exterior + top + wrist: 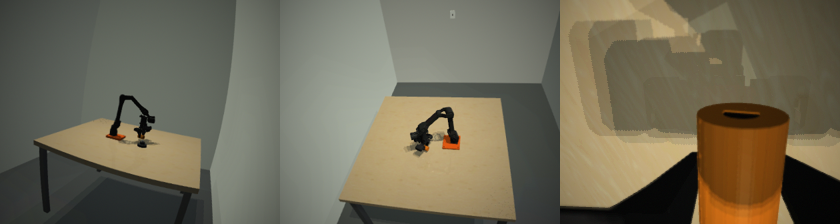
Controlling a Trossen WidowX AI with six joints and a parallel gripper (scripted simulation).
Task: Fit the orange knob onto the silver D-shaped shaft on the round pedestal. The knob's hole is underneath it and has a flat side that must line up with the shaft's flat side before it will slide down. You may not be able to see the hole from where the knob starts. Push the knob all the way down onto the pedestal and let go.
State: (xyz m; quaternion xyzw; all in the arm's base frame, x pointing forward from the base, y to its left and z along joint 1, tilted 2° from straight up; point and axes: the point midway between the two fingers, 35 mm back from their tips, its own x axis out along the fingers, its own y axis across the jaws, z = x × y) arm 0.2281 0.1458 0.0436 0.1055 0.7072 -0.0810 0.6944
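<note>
My gripper tip is now 1 cm below the orange knob and 1 cm past it. Round my gripper tip: round dark pedestal 16 cm to the right, 9 cm ahead, 1 cm above.
</note>
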